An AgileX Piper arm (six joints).
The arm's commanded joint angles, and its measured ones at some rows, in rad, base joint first. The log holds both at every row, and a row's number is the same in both.
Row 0, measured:
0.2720, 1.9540, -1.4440, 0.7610, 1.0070, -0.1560
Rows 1 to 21, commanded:
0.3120, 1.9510, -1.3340, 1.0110, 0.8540, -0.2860
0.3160, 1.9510, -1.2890, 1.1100, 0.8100, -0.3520
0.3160, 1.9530, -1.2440, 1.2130, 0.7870, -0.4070
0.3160, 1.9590, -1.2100, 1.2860, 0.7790, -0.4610
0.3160, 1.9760, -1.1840, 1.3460, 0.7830, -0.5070
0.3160, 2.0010, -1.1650, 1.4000, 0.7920, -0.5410
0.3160, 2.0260, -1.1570, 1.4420, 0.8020, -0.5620
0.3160, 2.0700, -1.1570, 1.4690, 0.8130, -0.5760
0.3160, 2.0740, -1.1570, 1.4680, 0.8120, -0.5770
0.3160, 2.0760, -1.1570, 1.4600, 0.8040, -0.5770
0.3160, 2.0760, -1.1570, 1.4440, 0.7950, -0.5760
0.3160, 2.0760, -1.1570, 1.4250, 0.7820, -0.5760
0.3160, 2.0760, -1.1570, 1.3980, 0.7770, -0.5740
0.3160, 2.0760, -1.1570, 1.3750, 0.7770, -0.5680
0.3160, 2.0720, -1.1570, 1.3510, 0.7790, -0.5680
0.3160, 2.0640, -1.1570, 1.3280, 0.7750, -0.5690
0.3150, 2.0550, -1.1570, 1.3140, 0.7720, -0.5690
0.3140, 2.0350, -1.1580, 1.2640, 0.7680, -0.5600
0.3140, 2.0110, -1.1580, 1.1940, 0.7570, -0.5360
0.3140, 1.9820, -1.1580, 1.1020, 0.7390, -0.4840
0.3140, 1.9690, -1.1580, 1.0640, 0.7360, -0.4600
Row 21, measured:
0.3150, 1.9970, -1.1590, 1.1340, 0.7430, -0.4980
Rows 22 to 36, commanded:
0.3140, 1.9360, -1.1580, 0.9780, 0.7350, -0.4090
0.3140, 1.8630, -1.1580, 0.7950, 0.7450, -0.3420
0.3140, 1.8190, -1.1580, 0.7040, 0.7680, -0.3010
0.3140, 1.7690, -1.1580, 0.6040, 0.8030, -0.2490
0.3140, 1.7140, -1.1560, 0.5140, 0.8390, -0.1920
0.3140, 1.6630, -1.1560, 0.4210, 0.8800, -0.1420
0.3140, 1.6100, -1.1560, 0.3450, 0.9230, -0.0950
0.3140, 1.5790, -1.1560, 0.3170, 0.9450, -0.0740
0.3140, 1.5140, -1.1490, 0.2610, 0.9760, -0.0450
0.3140, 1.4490, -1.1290, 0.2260, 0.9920, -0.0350
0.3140, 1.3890, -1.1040, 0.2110, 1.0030, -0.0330
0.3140, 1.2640, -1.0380, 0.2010, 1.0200, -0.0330
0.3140, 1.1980, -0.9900, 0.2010, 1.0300, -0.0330
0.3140, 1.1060, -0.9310, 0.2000, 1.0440, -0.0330
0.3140, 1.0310, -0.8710, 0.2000, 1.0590, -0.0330
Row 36, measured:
0.3150, 1.1250, -0.9410, 0.2070, 1.0320, -0.0370
